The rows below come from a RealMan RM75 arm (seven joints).
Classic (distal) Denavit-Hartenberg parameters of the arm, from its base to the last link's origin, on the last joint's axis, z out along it. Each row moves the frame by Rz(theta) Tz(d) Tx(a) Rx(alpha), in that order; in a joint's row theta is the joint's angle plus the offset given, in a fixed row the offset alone. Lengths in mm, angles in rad.
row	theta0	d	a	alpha
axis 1	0.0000	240.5	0.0	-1.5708
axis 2	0.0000	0.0	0.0	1.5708
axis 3	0.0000	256.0	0.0	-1.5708
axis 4	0.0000	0.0	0.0	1.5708
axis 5	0.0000	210.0	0.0	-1.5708
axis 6	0.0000	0.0	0.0	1.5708
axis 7	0.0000	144.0	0.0	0.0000
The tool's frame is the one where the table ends.
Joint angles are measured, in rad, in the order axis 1, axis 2, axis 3, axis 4, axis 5, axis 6, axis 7. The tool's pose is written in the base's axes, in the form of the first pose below.
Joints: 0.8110, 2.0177, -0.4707, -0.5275, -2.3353, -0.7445, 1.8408
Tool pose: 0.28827, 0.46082, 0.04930, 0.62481, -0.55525, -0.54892, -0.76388, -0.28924, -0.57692
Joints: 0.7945, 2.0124, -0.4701, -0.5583, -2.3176, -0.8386, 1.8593
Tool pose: 0.28480, 0.45503, 0.05245, 0.60663, -0.56235, -0.56192, -0.78710, -0.32559, -0.52389
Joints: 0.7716, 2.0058, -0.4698, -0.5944, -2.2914, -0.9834, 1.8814
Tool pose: 0.27848, 0.44405, 0.05404, 0.58246, -0.57942, -0.57010, -0.81228, -0.38840, -0.43514
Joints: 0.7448, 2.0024, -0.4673, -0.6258, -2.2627, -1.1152, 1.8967
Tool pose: 0.27426, 0.43090, 0.05539, 0.55933, -0.59665, -0.57546, -0.82769, -0.44021, -0.34807
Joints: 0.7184, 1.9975, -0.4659, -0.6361, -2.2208, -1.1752, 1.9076
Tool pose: 0.27594, 0.42228, 0.05879, 0.52584, -0.60354, -0.59936, -0.84568, -0.44648, -0.29235
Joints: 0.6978, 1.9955, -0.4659, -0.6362, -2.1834, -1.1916, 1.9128
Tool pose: 0.27954, 0.41745, 0.06110, 0.49511, -0.60365, -0.62488, -0.86141, -0.43482, -0.26249
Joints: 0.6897, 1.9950, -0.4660, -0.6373, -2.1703, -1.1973, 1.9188
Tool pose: 0.28105, 0.41558, 0.06212, 0.48072, -0.60498, -0.63475, -0.86859, -0.42779, -0.25009
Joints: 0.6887, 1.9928, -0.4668, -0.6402, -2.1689, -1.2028, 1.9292
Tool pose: 0.28086, 0.41541, 0.06353, 0.47405, -0.60800, -0.63688, -0.87195, -0.42467, -0.24361
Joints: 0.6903, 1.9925, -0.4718, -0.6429, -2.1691, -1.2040, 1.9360
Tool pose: 0.27962, 0.41598, 0.06360, 0.47413, -0.60990, -0.63500, -0.87186, -0.42578, -0.24203
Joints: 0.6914, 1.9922, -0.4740, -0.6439, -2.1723, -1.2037, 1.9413
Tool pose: 0.27934, 0.41623, 0.06350, 0.47363, -0.61272, -0.63265, -0.87246, -0.42460, -0.24194
